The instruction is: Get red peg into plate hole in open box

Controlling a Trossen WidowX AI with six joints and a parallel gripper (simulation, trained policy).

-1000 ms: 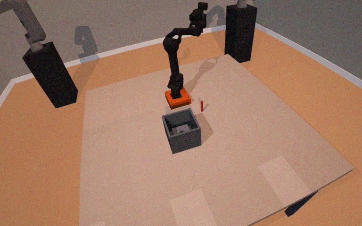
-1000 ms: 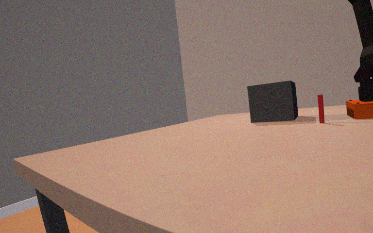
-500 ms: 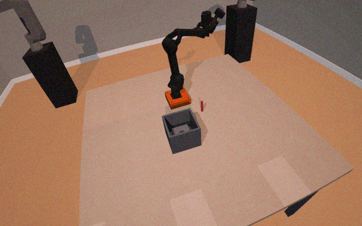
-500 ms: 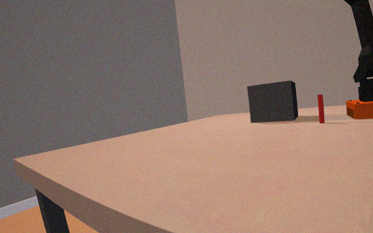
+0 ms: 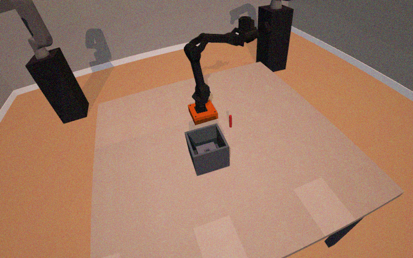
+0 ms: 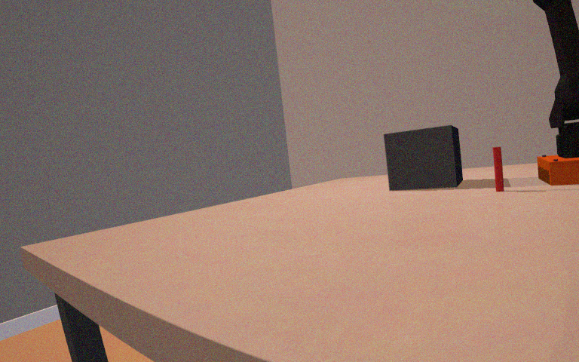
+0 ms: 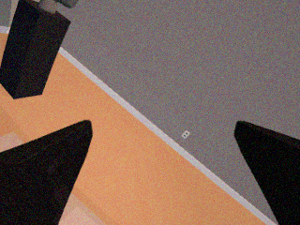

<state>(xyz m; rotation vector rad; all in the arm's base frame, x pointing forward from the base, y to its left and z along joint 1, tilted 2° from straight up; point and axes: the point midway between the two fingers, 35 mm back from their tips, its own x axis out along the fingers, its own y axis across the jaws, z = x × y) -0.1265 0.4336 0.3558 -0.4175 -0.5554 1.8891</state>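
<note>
Right now my gripper tip is 360 mm to the left of the red peg, 340 mm above it and 300 mm short of it. Also, from my gripper tip: pale plate: 550 mm to the right, 470 mm ahead, 340 mm below.
</note>
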